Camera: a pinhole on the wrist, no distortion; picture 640 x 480 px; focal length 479.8 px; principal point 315.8 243.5 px. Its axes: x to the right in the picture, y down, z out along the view. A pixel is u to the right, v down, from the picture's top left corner.
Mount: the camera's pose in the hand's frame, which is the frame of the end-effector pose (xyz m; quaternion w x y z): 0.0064 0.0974 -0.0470 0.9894 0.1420 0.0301 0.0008
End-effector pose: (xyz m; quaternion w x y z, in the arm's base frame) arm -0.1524 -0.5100 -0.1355 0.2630 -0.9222 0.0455 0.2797
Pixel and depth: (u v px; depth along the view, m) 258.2 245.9 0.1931
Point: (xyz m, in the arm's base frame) -0.2356 -0.4766 -0.2513
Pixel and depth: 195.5 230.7 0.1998
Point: -0.2590 -0.4681 -0.2376
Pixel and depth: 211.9 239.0 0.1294
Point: -0.2163 -0.5220 -0.2106
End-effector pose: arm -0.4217 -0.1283 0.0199 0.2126 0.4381 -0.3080 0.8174
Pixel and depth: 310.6 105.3 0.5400
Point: -0.0629 -0.2737 0.2935
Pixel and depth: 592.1 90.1 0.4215
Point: -0.2958 -0.2106 0.4279
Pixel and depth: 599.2 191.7 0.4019
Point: -0.3460 -0.2831 0.3964
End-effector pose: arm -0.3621 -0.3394 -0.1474 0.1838 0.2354 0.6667 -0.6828
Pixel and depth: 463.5 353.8 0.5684
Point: -0.5429 -0.8509 -0.3232
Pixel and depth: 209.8 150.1 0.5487
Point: -0.4198 -0.7921 0.0317
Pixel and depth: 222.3 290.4 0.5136
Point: -0.3462 -0.8070 -0.1122
